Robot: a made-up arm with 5 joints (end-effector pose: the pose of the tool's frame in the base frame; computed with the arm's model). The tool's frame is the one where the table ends. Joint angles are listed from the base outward.
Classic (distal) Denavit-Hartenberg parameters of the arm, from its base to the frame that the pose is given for. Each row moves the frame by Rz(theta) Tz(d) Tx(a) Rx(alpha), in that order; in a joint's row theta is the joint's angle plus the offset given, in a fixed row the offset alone. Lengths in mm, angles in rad.
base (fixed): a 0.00, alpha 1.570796, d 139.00, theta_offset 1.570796
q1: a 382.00, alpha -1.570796, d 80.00, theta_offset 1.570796
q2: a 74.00, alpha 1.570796, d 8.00, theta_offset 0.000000
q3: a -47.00, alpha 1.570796, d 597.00, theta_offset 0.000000
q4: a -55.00, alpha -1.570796, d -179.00, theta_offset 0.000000
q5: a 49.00, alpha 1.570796, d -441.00, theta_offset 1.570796
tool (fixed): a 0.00, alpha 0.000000, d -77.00, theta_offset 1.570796
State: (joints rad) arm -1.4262 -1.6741 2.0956 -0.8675 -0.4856
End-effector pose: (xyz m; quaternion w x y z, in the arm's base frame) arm 0.1146 0.0616 -0.3667 0.4741 -0.2276 -0.2003 -0.8266
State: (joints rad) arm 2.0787 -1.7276 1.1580 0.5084 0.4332
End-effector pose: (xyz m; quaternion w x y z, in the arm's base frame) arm -0.0258 -0.1644 -0.0920 0.3132 -0.4871 -0.7416 -0.3386
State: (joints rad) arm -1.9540 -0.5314 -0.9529 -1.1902 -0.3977
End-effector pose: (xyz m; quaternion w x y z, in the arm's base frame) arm 0.5358 0.3081 0.6181 0.0476 -0.8911 0.0394 0.4495
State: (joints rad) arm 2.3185 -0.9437 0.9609 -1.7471 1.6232
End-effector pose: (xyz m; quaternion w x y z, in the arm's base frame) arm 0.3122 0.0820 0.6447 0.4130 -0.7115 0.1725 0.5417
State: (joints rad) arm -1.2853 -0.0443 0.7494 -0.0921 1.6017
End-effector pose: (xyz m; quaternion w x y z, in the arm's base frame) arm 0.2412 0.2455 0.1621 0.8612 0.5072 -0.0276 0.0189
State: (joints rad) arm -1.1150 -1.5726 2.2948 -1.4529 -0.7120
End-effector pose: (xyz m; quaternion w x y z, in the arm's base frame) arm 0.2808 0.0179 -0.4524 0.2924 -0.2924 -0.1581 -0.8967
